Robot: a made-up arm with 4 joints. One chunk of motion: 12 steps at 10 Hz.
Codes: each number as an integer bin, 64 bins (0 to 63) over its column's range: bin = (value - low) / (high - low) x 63, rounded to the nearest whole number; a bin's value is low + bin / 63 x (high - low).
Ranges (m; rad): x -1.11..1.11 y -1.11..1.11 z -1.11..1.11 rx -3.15..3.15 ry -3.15..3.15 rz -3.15..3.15
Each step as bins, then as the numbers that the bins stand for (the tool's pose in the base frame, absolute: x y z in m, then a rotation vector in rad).
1 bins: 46 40 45 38 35 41
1 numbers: 0.5110 0.2995 0.4757 0.6500 0.3500 0.9500
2 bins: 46 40 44 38 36 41
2 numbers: 0.5110 0.2995 0.4405 0.6500 0.4500 0.9500
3 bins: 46 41 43 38 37 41
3 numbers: 0.5110 0.3348 0.4052 0.6500 0.5500 0.9500
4 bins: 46 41 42 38 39 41
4 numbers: 0.5110 0.3348 0.3700 0.6500 0.7500 0.9500
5 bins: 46 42 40 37 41 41
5 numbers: 0.5110 0.3700 0.2995 0.5500 0.9500 0.9500
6 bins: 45 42 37 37 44 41
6 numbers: 0.4757 0.3700 0.1938 0.5500 1.2500 0.9500
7 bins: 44 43 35 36 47 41
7 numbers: 0.4405 0.4052 0.1233 0.4500 1.5500 0.9500
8 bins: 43 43 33 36 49 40
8 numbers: 0.4052 0.4052 0.0529 0.4500 1.7500 0.8500
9 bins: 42 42 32 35 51 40
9 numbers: 0.3700 0.3700 0.0176 0.3500 1.9500 0.8500
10 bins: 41 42 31 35 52 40
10 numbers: 0.3348 0.3700 -0.0176 0.3500 2.0500 0.8500
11 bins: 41 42 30 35 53 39
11 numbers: 0.3348 0.3700 -0.0529 0.3500 2.1500 0.7500
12 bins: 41 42 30 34 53 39
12 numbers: 0.3348 0.3700 -0.0529 0.2500 2.1500 0.7500
